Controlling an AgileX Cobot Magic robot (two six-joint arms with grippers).
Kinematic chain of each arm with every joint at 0, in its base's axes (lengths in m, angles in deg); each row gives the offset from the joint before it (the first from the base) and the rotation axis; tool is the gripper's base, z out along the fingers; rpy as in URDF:
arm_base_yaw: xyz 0 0 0.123 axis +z
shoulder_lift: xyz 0 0 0 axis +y
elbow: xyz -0.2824 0 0.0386 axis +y
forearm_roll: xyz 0.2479 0 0.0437 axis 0.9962 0 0.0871
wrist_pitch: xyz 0 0 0 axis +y
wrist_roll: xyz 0.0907 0 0.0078 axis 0.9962 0 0.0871
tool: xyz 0 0 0 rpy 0 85 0
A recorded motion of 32 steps. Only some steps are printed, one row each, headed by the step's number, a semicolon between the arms.
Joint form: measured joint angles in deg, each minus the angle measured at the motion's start. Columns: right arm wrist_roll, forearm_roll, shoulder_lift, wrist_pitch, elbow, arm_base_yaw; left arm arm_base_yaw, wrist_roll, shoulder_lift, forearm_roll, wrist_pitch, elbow.
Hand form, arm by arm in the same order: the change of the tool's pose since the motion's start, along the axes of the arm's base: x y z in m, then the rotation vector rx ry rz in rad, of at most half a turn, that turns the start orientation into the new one. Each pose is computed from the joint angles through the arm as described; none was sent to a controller.
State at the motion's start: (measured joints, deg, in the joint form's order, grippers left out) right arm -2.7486 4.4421 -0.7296 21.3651 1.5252 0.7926; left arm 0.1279 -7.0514 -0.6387 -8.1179 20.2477 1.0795
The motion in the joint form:
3: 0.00 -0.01 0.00 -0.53 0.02 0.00; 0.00 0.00 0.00 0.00 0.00 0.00
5: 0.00 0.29 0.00 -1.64 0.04 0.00; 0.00 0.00 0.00 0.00 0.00 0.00
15: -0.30 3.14 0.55 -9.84 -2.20 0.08; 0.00 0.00 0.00 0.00 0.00 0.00
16: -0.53 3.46 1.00 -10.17 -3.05 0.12; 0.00 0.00 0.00 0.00 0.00 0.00
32: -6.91 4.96 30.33 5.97 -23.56 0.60; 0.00 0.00 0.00 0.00 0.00 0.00
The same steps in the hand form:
3: 0.0003 -0.0001 0.0007 0.0000 -0.0089 -0.0007; 0.0000 0.0000 0.0000 0.0000 0.0000 0.0000
5: 0.0007 0.0000 0.0023 0.0056 -0.0278 -0.0019; 0.0000 0.0000 0.0000 0.0000 0.0000 0.0000
15: 0.0027 0.0000 0.0278 0.0538 -0.1990 -0.0107; 0.0000 0.0000 0.0000 0.0000 0.0000 0.0000
16: 0.0028 0.0000 0.0329 0.0558 -0.2117 -0.0097; 0.0000 0.0000 0.0000 0.0000 0.0000 0.0000
32: 0.0512 0.0061 0.0904 -0.0285 0.2149 0.0721; 0.0000 0.0000 0.0000 0.0000 0.0000 0.0000

